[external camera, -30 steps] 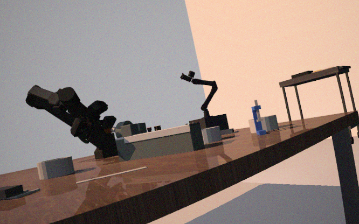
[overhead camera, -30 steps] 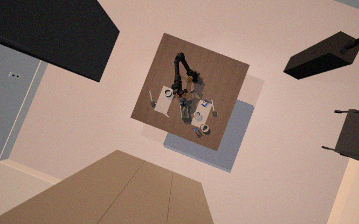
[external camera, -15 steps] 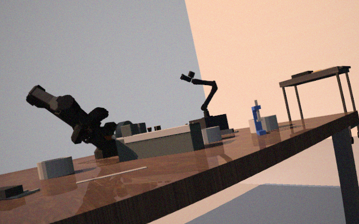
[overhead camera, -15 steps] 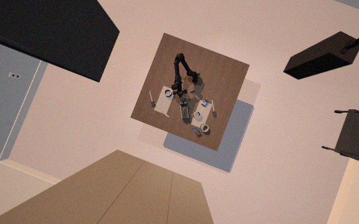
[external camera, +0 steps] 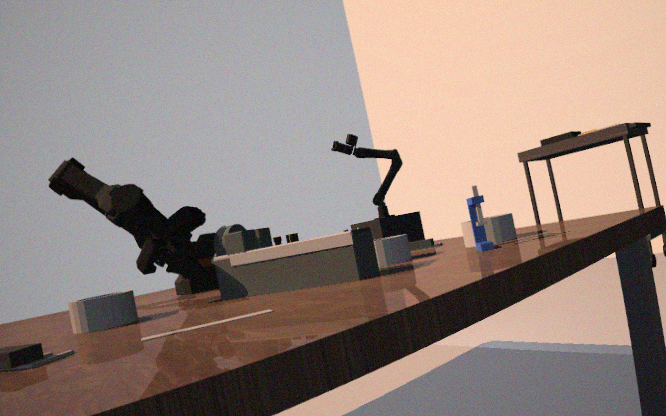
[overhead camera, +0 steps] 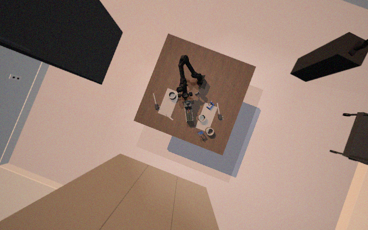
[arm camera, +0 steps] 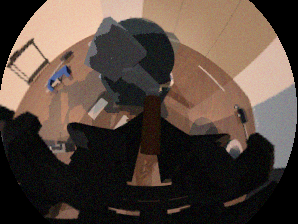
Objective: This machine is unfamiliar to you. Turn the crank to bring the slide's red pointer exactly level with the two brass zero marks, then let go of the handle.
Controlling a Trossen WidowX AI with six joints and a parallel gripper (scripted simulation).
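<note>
The red pointer lies 10 cm ahead of my gripper tip, 10 cm to the left of it and 4 cm above it. The rest, counted from my gripper tip: crank handle: 1 cm behind, 1 cm to the right, 3 cm above; then thin white rod: 30 cm ahead, 10 cm to the right, 4 cm below.
</note>
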